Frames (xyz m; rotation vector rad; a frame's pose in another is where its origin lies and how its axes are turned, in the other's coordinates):
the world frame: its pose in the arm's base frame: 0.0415 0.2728 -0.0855 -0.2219 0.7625 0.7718
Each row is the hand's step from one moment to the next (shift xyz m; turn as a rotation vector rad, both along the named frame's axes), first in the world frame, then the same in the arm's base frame.
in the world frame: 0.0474 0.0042 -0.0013 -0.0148 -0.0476 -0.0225
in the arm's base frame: 0.0186 0.0283 -0.0334 0.0142 -0.0519 -0.0099
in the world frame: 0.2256 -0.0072 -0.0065 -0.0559 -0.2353 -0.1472
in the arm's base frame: 0.1074 0.1154 -0.1617 0.0591 -0.2629 -0.0869
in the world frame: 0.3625 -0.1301 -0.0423 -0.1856 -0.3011 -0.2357
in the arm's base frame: 0.2383 0.0873 -0.2927 -0.0034 -0.4199 -0.0660
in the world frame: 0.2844 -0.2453 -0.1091 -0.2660 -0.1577 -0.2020
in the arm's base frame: 0.2463 -0.0669 -0.2963 -0.1233 -0.3472 0.0262
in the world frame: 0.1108 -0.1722 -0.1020 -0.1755 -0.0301 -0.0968
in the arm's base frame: 0.1175 -0.1068 -0.1646 -0.1134 -0.1604 0.0498
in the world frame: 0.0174 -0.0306 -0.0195 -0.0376 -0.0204 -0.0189
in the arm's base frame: 0.0191 -0.0209 -0.0287 -0.0135 -0.0434 0.0108
